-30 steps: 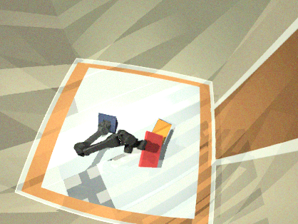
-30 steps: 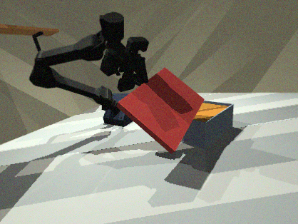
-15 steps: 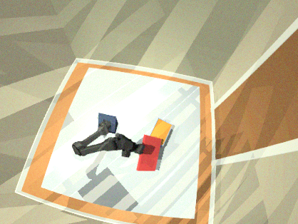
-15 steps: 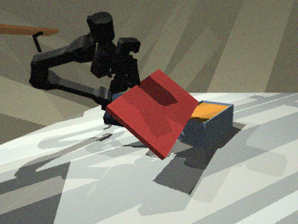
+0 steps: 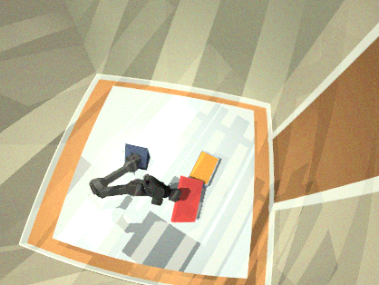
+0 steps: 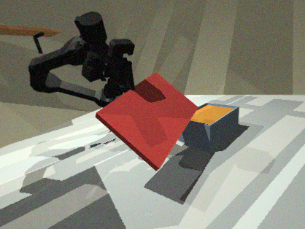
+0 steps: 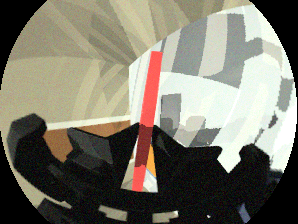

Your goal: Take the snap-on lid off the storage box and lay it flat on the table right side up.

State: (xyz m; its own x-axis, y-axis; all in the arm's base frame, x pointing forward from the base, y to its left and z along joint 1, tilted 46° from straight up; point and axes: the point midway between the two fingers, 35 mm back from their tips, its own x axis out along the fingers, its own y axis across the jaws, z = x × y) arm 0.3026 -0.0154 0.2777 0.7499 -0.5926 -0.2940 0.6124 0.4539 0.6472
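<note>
Right now the red lid is 6 cm ahead of my gripper tip, 5 cm below it and 2 cm to the left of it. Round my gripper tip: storage box (26 cm to the left, 19 cm below, 12 cm ahead).
</note>
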